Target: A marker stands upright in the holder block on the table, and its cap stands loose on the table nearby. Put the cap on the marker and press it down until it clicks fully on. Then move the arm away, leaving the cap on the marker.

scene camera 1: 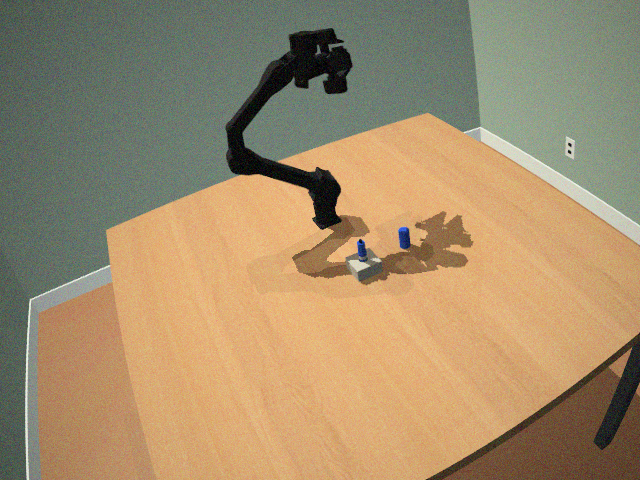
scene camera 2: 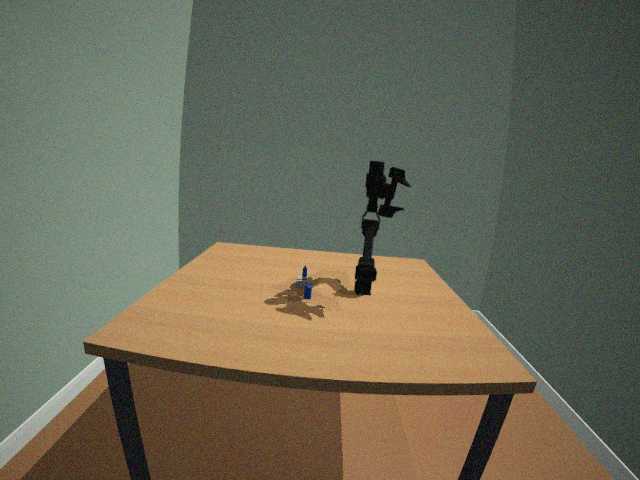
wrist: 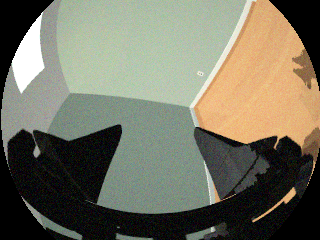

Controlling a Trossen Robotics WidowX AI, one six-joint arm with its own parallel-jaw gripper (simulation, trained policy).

Scene:
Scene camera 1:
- my gripper: 346,55
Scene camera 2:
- my gripper: 406,198
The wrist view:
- my gripper: 158,130

